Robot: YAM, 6 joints.
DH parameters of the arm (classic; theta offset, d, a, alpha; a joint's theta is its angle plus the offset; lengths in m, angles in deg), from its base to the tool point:
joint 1: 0 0.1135 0.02 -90
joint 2: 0 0 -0.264 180
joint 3: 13.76 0 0.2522 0
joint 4: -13.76 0 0.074 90
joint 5: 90 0 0 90
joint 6: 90 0.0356 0 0
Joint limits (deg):
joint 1: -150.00..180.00
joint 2: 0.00..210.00
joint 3: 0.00..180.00
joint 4: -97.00..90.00
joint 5: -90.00..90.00
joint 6: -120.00..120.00
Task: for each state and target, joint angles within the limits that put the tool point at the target. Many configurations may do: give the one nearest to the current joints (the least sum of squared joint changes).
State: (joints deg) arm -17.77 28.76 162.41 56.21 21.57 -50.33
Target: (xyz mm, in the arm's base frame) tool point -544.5 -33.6 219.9
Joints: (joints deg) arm 2.01 23.97 174.56 69.70 23.95 -50.33
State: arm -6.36 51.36 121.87 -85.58 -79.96 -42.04
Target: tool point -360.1 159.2 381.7
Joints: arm -18.70 14.06 145.37 -81.69 -83.06 -42.04
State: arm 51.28 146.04 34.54 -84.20 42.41 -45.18
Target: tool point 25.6 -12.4 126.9
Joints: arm 43.63 144.77 4.20 -79.63 48.44 -45.18
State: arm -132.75 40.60 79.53 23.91 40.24 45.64
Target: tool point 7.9 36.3 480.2
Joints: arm -139.19 16.94 56.87 18.35 38.81 45.64
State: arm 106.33 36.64 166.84 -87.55 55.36 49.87
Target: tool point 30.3 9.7 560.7
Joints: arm 108.95 62.51 134.24 -97.00 63.31 49.87
